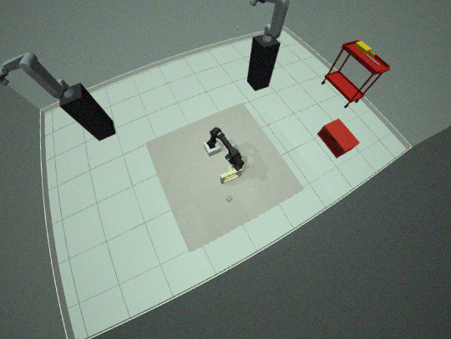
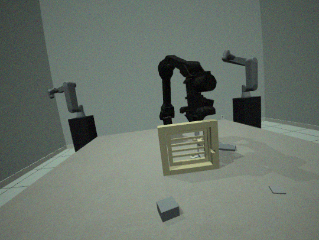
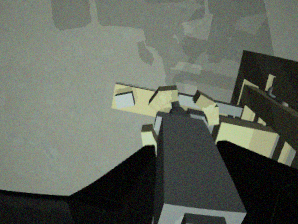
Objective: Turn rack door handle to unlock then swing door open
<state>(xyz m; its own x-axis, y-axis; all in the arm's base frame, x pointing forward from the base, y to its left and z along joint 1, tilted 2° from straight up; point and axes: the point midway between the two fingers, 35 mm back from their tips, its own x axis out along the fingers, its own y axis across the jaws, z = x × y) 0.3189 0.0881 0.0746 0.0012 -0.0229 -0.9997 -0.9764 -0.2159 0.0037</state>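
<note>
Right now my gripper tip is 30 mm above the handle and 10 mm to the left of it. Also, from my gripper tip: small grey cube (260 mm ahead, 170 mm to the right, 120 mm below).
</note>
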